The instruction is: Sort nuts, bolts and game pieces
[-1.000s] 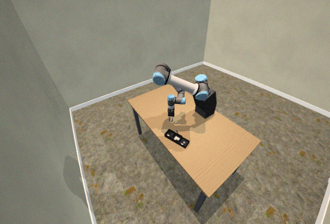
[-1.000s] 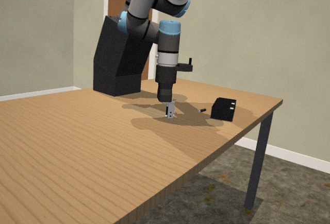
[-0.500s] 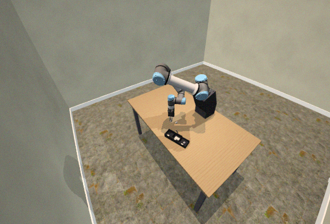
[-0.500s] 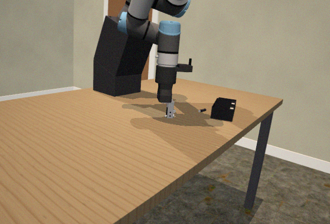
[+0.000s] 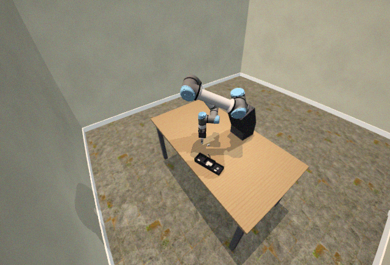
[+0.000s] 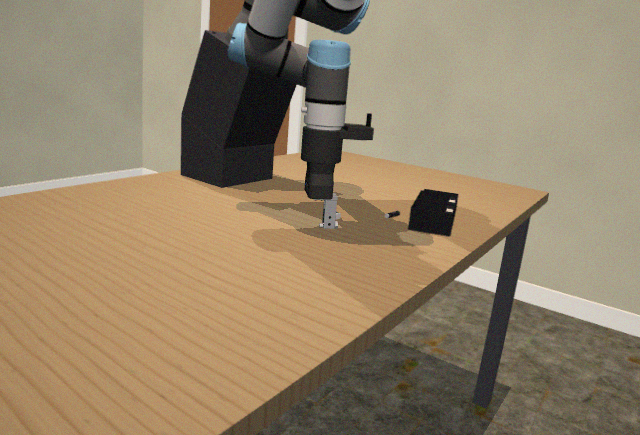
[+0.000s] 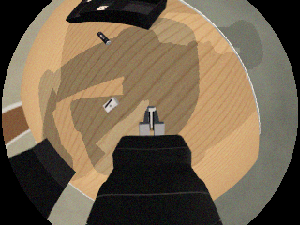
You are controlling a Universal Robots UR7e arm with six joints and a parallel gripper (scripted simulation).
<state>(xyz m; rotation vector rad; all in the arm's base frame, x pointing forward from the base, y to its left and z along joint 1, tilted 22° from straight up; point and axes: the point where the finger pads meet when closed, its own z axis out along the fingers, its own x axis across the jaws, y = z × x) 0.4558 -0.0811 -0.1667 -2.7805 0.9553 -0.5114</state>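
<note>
Right now the small ring-shaped piece is 4 cm ahead of my hand, 34 cm to the left of it and 1 cm below it. From my hand the other things lie so: bolt 1 cm below; then white speckled piece 7 cm ahead, 26 cm to the left, 1 cm below; then black bin 8 cm ahead, 26 cm to the left.
</note>
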